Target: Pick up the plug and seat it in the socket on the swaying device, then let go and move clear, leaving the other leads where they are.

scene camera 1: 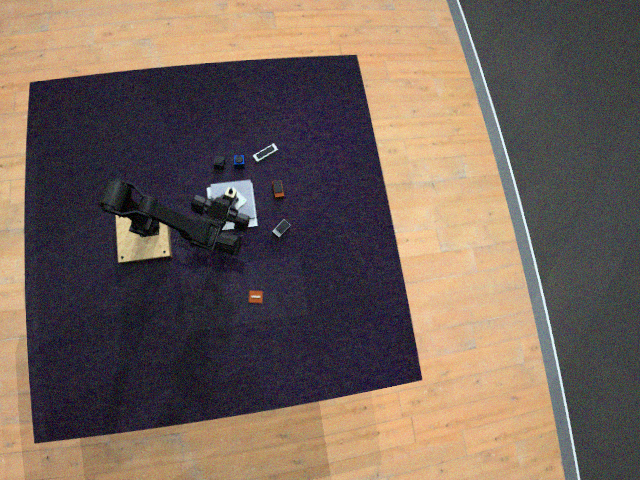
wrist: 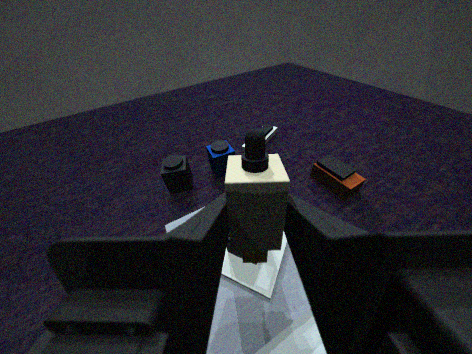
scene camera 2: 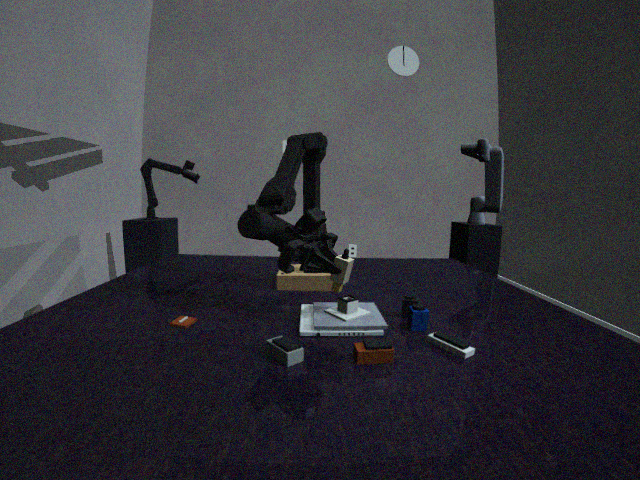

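The plug, a cream block (scene camera 1: 230,193) (scene camera 2: 345,269) (wrist: 256,205) with a black stub on top, is held off the mat and leans slightly in scene camera 2. My gripper (scene camera 1: 227,200) (scene camera 2: 338,266) (wrist: 254,198) is shut on it, a finger on each side. The socket, a small grey box (scene camera 2: 347,305), stands on a white plate (scene camera 2: 332,312) (wrist: 270,286) on top of the device (scene camera 1: 248,192) (scene camera 2: 321,323) (wrist: 240,325), a grey slab over a white base. The plug is above the socket's level and apart from it. The socket's opening is hidden in the wrist view.
Near the device are a black block (scene camera 1: 219,163) (wrist: 178,179), a blue block (scene camera 1: 238,160) (scene camera 2: 419,320), a white strip (scene camera 1: 256,157) (scene camera 2: 468,353), an orange block (scene camera 1: 279,195) (scene camera 2: 374,355) and a grey block (scene camera 1: 281,227) (scene camera 2: 292,357). A flat orange tile (scene camera 1: 255,299) (scene camera 2: 178,322) lies farther off.
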